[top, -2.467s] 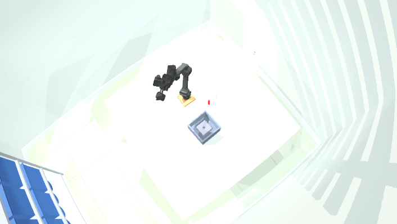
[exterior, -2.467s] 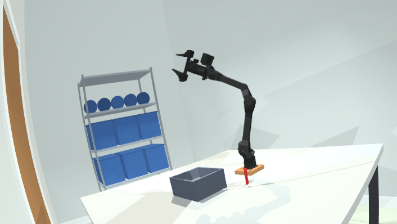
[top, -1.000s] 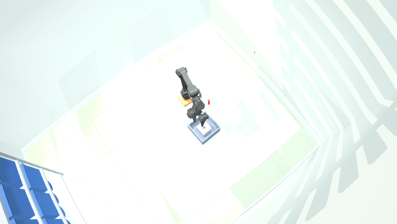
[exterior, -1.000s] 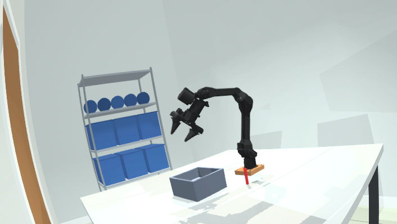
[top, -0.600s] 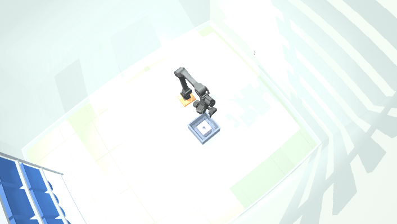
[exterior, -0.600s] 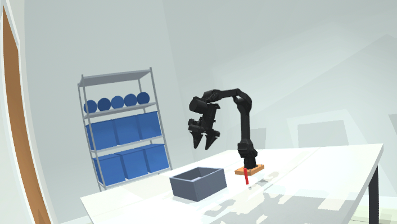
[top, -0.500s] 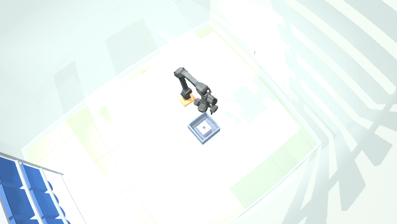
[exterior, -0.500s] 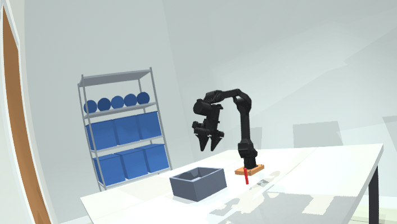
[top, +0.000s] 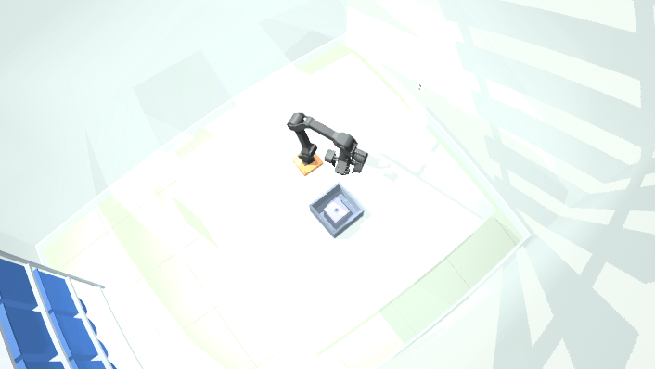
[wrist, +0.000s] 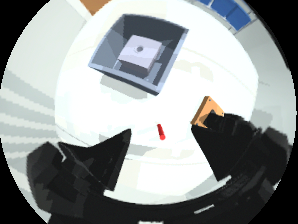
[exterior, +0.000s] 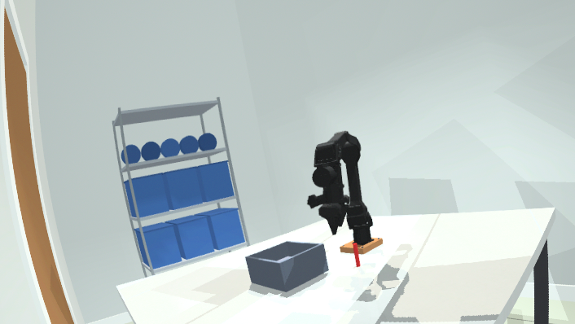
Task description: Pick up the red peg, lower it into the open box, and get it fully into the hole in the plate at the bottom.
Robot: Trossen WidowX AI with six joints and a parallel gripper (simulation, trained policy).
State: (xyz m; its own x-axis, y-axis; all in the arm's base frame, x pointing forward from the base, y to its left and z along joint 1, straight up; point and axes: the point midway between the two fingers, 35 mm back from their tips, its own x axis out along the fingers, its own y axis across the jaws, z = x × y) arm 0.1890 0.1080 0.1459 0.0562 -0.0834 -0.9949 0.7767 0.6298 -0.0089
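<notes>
The red peg lies 4 cm behind my gripper tip, 3 cm to the left of it and 9 cm below it. From my gripper tip the other things lie so: grey box: 14 cm ahead, 12 cm to the right, 11 cm below.
</notes>
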